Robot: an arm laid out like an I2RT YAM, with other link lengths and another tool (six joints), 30 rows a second.
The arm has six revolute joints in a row. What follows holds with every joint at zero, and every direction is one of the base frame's.
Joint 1 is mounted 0.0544 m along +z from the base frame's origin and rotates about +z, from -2.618 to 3.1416 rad.
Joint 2 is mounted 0.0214 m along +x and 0.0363 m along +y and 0.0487 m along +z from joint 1 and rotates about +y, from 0 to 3.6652 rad.
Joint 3 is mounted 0.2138 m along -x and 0.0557 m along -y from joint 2 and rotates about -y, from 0 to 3.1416 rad.
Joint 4 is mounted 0.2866 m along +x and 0.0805 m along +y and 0.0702 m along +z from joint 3 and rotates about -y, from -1.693 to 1.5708 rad.
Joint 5 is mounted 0.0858 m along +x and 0.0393 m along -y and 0.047 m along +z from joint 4 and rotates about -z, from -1.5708 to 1.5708 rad.
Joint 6 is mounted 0.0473 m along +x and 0.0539 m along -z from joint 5 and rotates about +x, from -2.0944 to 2.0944 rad.
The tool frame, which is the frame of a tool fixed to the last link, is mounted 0.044 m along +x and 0.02 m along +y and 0.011 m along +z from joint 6; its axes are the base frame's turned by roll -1.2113, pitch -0.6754 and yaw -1.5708 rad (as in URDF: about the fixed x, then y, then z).
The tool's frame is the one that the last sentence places.
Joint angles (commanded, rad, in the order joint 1, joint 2, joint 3, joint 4, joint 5, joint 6), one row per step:
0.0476, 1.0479, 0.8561, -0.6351, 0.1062, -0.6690
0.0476, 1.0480, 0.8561, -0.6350, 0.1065, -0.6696
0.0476, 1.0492, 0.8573, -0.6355, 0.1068, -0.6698
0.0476, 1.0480, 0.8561, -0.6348, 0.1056, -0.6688
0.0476, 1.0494, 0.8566, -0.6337, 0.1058, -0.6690
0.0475, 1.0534, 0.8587, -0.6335, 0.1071, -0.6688
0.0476, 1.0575, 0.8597, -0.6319, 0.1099, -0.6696
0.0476, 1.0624, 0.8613, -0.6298, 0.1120, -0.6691
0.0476, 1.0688, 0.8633, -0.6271, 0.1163, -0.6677
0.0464, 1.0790, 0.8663, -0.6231, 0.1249, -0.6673
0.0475, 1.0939, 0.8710, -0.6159, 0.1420, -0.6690
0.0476, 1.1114, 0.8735, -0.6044, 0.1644, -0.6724
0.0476, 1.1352, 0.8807, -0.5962, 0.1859, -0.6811
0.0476, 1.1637, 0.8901, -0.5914, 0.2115, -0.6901
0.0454, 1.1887, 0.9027, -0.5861, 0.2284, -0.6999
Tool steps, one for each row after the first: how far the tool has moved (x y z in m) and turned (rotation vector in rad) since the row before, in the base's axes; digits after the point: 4 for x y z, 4 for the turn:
0.0000, 0.0000, 0.0000, -0.0006, 0.0000, 0.0002
0.0002, 0.0000, 0.0001, -0.0004, 0.0005, -0.0001
-0.0001, 0.0001, 0.0000, 0.0016, -0.0007, 0.0001
0.0003, 0.0000, -0.0001, -0.0003, -0.0002, 0.0000
0.0006, -0.0001, -0.0003, -0.0009, 0.0016, -0.0011
0.0006, -0.0002, -0.0007, -0.0027, 0.0015, -0.0012
0.0008, -0.0002, -0.0006, -0.0013, 0.0011, -0.0018
0.0011, -0.0003, -0.0008, -0.0023, 0.0014, -0.0039
0.0017, -0.0011, -0.0015, -0.0062, 0.0029, -0.0073
0.0026, -0.0011, -0.0020, -0.0140, 0.0026, -0.0091
0.0030, -0.0019, -0.0033, -0.0191, 0.0031, -0.0123
0.0034, -0.0019, -0.0039, -0.0222, 0.0089, -0.0078
0.0034, -0.0023, -0.0049, -0.0259, 0.0149, -0.0101
0.0038, -0.0022, -0.0025, -0.0195, 0.0083, -0.0058

